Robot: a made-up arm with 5 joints.
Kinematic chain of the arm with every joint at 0, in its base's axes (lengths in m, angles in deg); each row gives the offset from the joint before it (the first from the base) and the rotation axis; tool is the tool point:
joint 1: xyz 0 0 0.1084 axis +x
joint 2: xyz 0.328 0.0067 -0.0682 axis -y
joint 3: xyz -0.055 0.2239 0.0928 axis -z
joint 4: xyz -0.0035 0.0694 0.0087 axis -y
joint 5: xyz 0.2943 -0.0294 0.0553 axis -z
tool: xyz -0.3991 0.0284 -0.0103
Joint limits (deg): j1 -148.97..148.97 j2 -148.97..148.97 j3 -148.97..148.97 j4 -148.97..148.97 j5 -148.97..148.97
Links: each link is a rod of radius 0.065 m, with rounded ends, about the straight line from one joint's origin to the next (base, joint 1, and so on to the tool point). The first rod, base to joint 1, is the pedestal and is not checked.
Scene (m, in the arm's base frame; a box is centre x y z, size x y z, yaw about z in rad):
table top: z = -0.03
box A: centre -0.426 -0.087 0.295 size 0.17 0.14 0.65 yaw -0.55
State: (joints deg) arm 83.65 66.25 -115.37 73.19 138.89
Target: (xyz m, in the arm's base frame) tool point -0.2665 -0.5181 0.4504
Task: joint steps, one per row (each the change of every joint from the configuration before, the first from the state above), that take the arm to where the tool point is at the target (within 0.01 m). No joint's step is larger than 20 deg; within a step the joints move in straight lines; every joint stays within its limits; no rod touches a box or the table.
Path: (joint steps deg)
1: -2.41 -3.14 3.08 -17.60 1.68
2: -2.40 -3.15 3.09 -17.60 1.68
3: -2.41 -3.14 3.08 -17.60 1.68
4: -2.40 -3.15 3.09 -17.59 1.68
5: -2.41 -3.14 3.08 -17.60 1.68
6: -2.40 -3.15 3.09 -17.60 1.68
7: 7.36 -3.88 0.14 18.80 0.00
8: 7.36 -3.88 0.13 18.80 0.00
9: 7.36 -3.89 0.14 18.80 0.00
10: 7.36 -3.88 0.14 18.80 0.00
11: 7.36 -3.88 0.13 18.80 0.00

